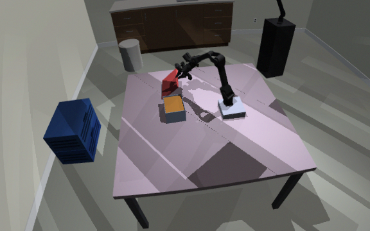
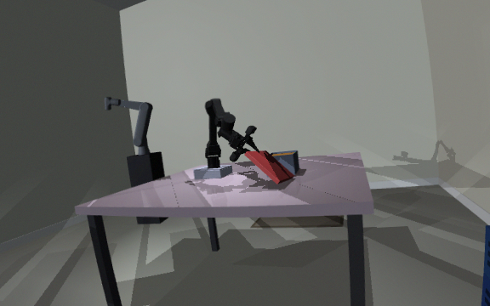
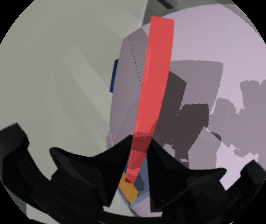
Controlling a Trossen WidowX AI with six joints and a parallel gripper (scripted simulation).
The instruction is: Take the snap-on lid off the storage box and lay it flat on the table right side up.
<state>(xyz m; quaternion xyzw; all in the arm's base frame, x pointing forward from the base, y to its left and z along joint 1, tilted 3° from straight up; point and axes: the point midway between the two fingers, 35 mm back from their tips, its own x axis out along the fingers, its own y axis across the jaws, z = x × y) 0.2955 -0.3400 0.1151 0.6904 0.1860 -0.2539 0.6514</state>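
The red lid lies 60 mm ahead of my gripper tip, 20 mm to the right of it and 60 mm below it. Also, from my gripper tip: grey storage box 90 mm ahead, 270 mm to the left, 90 mm below.
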